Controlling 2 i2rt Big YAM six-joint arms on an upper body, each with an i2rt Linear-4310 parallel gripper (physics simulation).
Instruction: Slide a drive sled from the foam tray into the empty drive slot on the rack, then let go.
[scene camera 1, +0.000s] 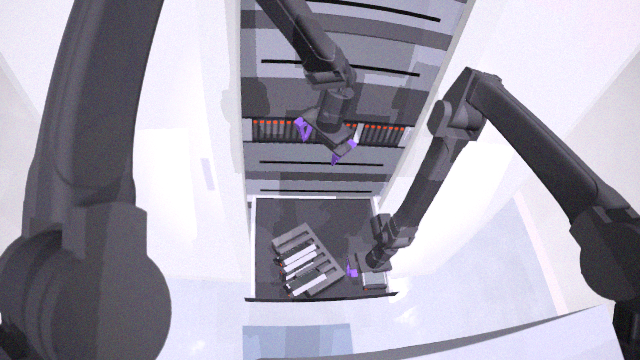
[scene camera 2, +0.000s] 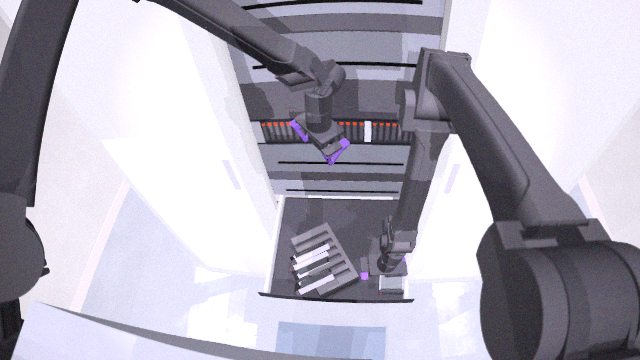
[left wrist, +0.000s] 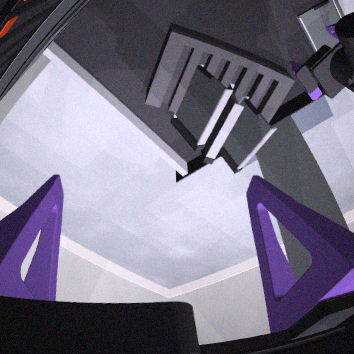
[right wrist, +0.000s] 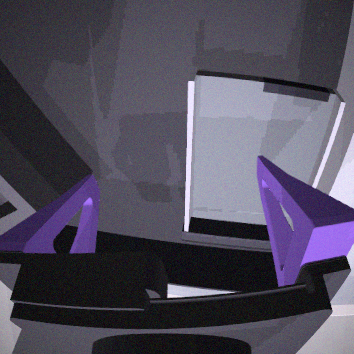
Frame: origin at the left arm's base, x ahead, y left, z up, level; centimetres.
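Seen in the pictures: left gripper, fingertip midpoint: (scene camera 1: 318, 152) (scene camera 2: 319, 152) (left wrist: 157, 183); right gripper, fingertip midpoint: (scene camera 1: 360, 272) (scene camera 2: 378, 275) (left wrist: 309, 45) (right wrist: 173, 172).
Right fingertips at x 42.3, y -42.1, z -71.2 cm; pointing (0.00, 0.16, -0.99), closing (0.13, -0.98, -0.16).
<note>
Pixels of each thing's middle, then the offset from my right fingertips to it. "spot": a spot on its surface instead.
- drive sled at the middle of its body: (right wrist: 250, 177) (left wrist: 327, 34) (scene camera 2: 391, 276) (scene camera 1: 373, 272) dx -0.3, dy -4.4, dz -0.6 cm
- foam tray at the middle of its body: (left wrist: 218, 82) (scene camera 1: 307, 261) (scene camera 2: 324, 260) dx +4.1, dy +17.1, dz +1.3 cm
- pale vertical strip at a spot on its surface: (scene camera 2: 368, 131) (scene camera 1: 354, 132) spot: dx +32.2, dy +4.5, dz +29.7 cm
- dark drawer at a spot on its surface: (scene camera 2: 360, 212) spot: dx +24.0, dy +6.4, dz -1.5 cm
- raised front edge at a spot on its surface: (scene camera 2: 340, 300) (scene camera 1: 329, 299) spot: dx -9.0, dy +11.2, dz +0.8 cm
One drive sled (scene camera 1: 374, 280) (scene camera 2: 391, 284) (right wrist: 240, 160) lies flat in the drawer, right of the foam tray (scene camera 1: 314, 239) (scene camera 2: 334, 241) (left wrist: 167, 65). Several upright sleds (scene camera 1: 300, 255) (scene camera 2: 313, 256) (left wrist: 250, 135) stand in the tray's slots. My right gripper (scene camera 1: 371, 270) (scene camera 2: 384, 270) (right wrist: 173, 172) is open and empty just above the flat sled; its right finger overlaps the sled in the right wrist view. My left gripper (scene camera 1: 319, 150) (scene camera 2: 318, 151) (left wrist: 157, 183) is open and empty before the rack's drive row (scene camera 1: 272, 131) (scene camera 2: 355, 132), partly hiding it. A pale vertical strip (scene camera 1: 358, 134) (scene camera 2: 368, 131) interrupts the row; I cannot tell whether it is the empty slot.
The dark drawer (scene camera 1: 320, 210) (scene camera 2: 360, 212) extends below the rack, with a raised front edge (scene camera 1: 320, 300) (scene camera 2: 340, 300). White side panels (scene camera 1: 170, 210) (scene camera 2: 190, 200) flank the rack. The right forearm (scene camera 1: 430, 175) (scene camera 2: 417, 170) hangs along the rack's right side.
</note>
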